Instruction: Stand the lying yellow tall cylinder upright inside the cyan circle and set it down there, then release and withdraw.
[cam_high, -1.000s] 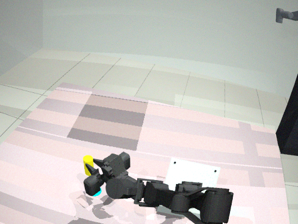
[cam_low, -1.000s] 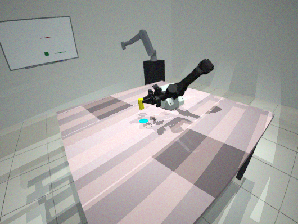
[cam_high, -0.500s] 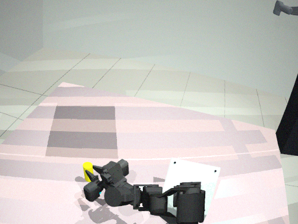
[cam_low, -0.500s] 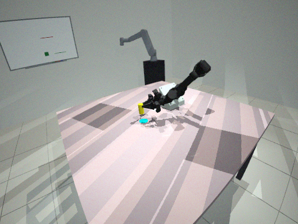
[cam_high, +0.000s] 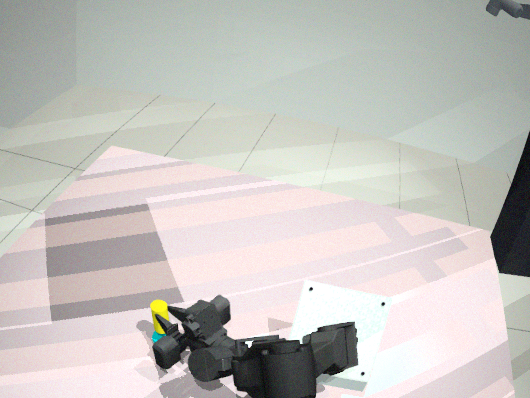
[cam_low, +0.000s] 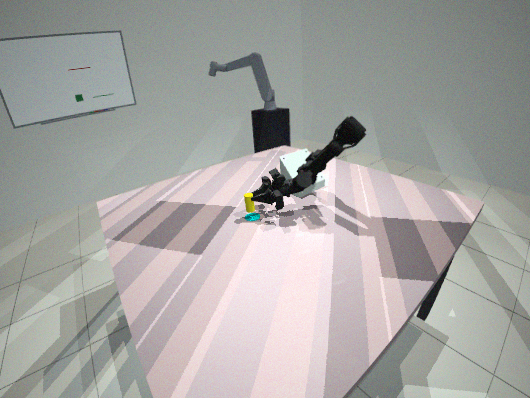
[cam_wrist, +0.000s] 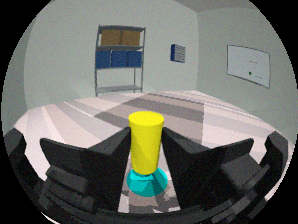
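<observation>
Right now my gripper tip is 9 cm above the cyan circle. The rest, counted from my gripper tip: yellow tall cylinder (2 cm below).
</observation>
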